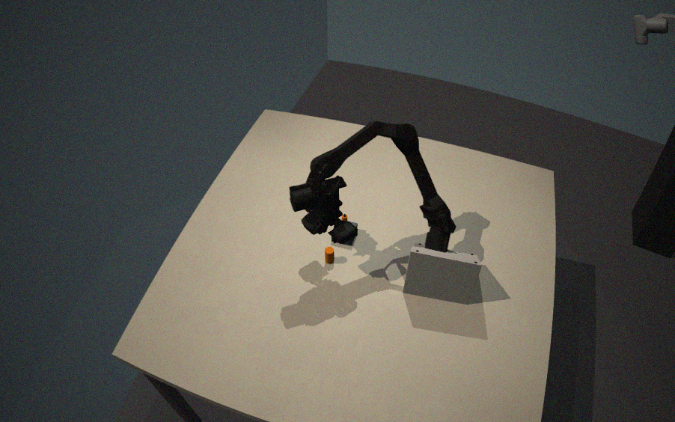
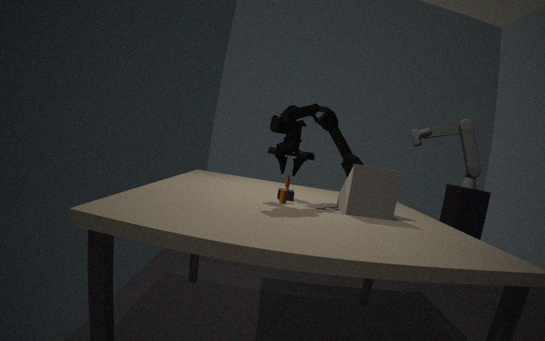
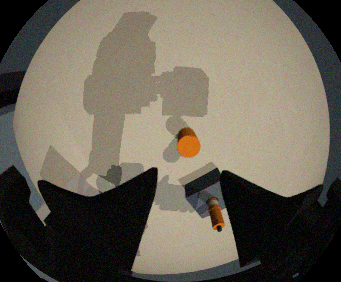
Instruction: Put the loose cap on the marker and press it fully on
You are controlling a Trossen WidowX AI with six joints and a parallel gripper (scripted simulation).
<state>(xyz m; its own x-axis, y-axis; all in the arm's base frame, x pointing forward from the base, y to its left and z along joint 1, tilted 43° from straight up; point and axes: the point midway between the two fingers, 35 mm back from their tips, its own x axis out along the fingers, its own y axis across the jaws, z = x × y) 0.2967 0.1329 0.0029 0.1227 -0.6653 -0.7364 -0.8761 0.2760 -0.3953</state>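
Right now the orange marker cap is 9 cm below my gripper tip.
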